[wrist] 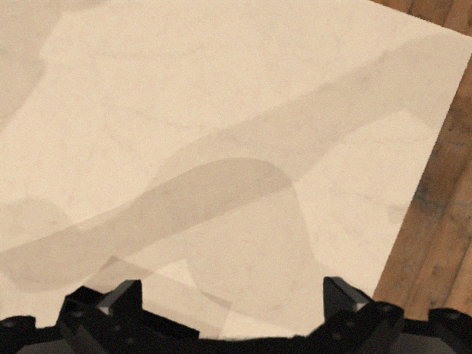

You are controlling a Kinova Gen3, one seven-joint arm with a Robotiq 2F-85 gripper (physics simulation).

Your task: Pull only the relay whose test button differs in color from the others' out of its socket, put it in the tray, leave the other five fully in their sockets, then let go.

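Frame: origin at the arm's base, x ahead, y left, z up, level; millimetres.
Where they show: gripper, fingertip midpoint: (233, 298).
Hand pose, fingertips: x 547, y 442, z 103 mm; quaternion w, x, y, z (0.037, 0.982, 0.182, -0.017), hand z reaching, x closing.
Note:
After its pixels a point has its place.
My gripper (233, 298) @[x 547, y 442, z 102 mm] is open at the bottom of the wrist view, its two fingers wide apart with nothing between them. A black slanted edge, which looks like the rim of the tray (171, 324) @[x 514, y 286, z -134 mm], shows low at the left behind the left finger; most of it is hidden by the gripper. The relays, their test buttons and the sockets do not show in this view.
A pale cream table top (150, 95) @[x 392, y 541, z -143 mm] with soft shadows fills most of the view. Its edge runs down the right side, with brown wooden planks (435, 210) beyond it, also at the top right corner.

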